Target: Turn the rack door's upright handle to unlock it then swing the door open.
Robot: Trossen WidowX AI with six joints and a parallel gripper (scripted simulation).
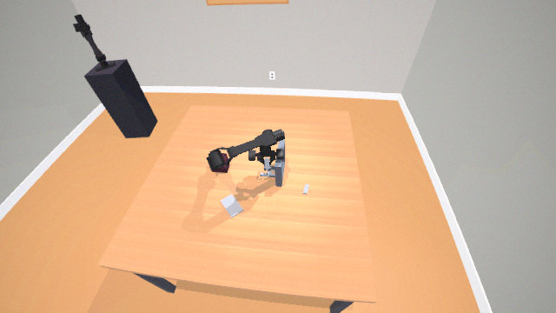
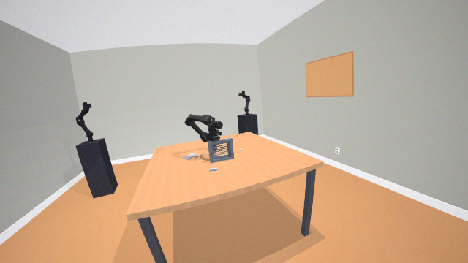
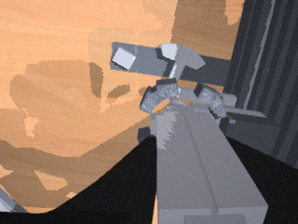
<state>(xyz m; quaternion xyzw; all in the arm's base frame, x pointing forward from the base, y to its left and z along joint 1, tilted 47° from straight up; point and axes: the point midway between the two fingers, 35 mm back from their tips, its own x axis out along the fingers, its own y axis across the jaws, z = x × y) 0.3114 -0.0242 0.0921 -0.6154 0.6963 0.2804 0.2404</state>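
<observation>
Now: gripper tip 27 cm to the right of the tiny white cube, 11 cm above it and 3 cm past it.
</observation>
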